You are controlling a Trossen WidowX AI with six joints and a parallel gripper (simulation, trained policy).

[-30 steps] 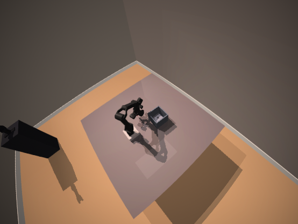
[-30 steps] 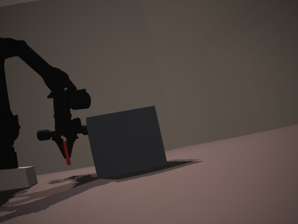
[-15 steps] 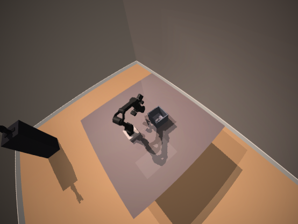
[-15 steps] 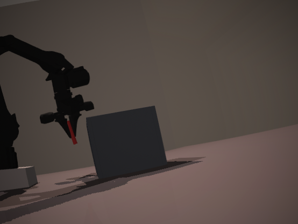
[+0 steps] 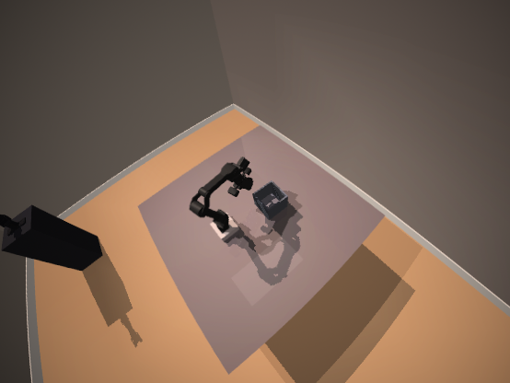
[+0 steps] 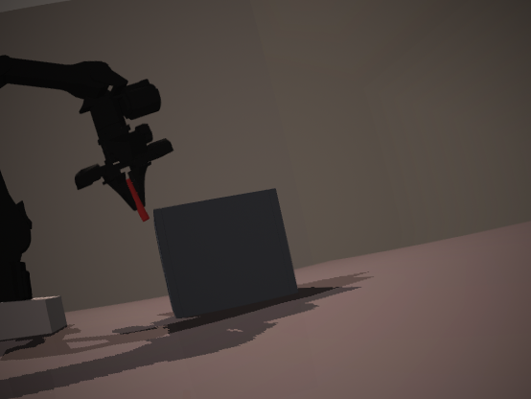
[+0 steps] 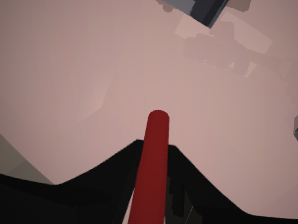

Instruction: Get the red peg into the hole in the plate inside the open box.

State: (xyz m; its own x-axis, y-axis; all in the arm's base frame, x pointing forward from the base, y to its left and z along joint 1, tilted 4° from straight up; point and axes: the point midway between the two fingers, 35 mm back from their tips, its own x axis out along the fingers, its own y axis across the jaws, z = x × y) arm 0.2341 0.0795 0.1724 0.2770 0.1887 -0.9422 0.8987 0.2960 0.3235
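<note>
Now: gripper tip 15 cm to the left of the plate, 14 cm above it and 9 cm short of it. Also, from my gripper tip: red peg: 2 cm above.
</note>
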